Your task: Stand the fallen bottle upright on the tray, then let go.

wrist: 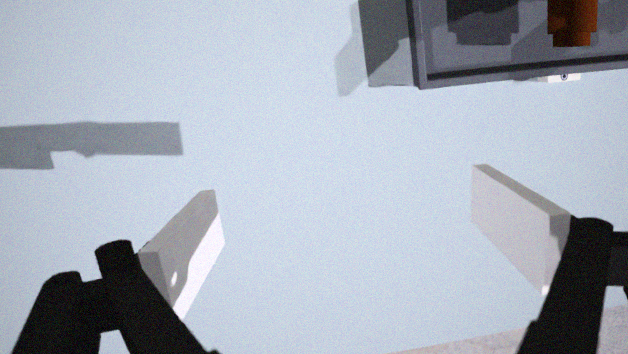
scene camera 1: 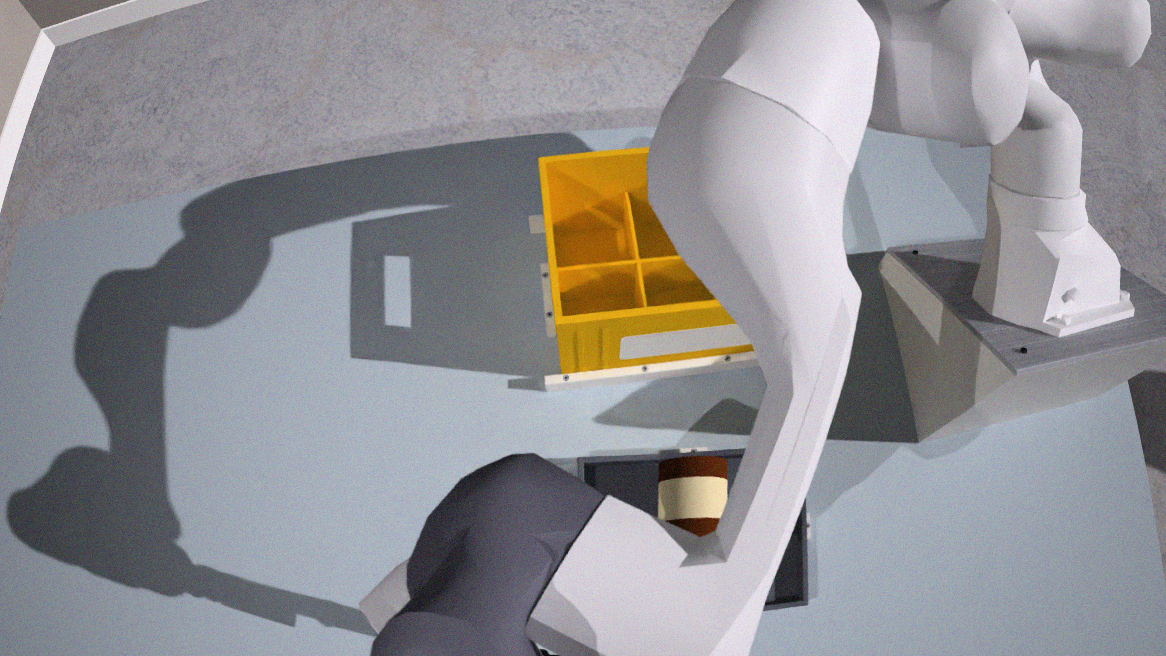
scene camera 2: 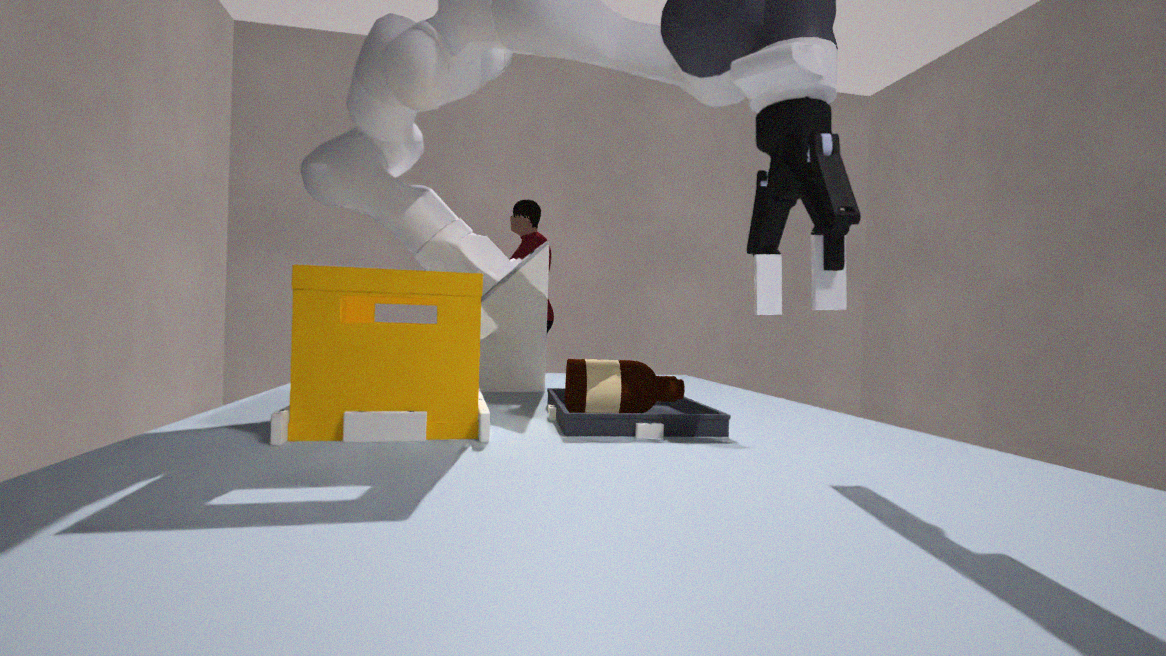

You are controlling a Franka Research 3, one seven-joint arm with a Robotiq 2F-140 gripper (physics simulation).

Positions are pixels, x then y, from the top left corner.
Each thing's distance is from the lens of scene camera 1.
brown bottle (scene camera 1: pixel 692 491): 84 cm
pale rail (scene camera 1: pixel 613 376): 91 cm
